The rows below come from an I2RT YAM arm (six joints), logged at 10 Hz.
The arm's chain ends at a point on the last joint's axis. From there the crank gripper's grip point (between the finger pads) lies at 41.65 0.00 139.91 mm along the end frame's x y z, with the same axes.
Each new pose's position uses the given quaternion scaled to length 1; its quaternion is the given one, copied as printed.
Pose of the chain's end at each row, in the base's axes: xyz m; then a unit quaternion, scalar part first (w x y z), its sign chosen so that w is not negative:
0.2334 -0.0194 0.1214 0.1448 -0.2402 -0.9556 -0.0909
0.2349 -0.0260 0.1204 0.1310 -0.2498 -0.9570 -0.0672
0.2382 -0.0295 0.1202 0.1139 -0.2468 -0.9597 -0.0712
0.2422 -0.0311 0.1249 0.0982 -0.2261 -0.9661 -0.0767
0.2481 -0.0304 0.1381 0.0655 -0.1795 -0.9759 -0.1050
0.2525 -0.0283 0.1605 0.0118 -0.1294 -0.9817 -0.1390
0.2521 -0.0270 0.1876 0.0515 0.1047 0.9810 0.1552
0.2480 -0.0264 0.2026 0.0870 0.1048 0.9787 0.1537
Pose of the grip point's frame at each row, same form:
0.1657 0.0327 0.0030 0.1448 -0.2402 -0.9556 -0.0909
0.1695 0.0203 -0.0016 0.1310 -0.2498 -0.9570 -0.0672
0.1770 0.0165 -0.0041 0.1139 -0.2468 -0.9597 -0.0712
0.1839 0.0134 -0.0013 0.0982 -0.2261 -0.9661 -0.0767
0.1969 0.0156 0.0094 0.0655 -0.1795 -0.9759 -0.1050
0.2140 0.0208 0.0285 0.0118 -0.1294 -0.9817 -0.1390
0.2303 0.0233 0.0523 0.0515 0.1047 0.9810 0.1552
0.2362 0.0228 0.0657 0.0870 0.1048 0.9787 0.1537

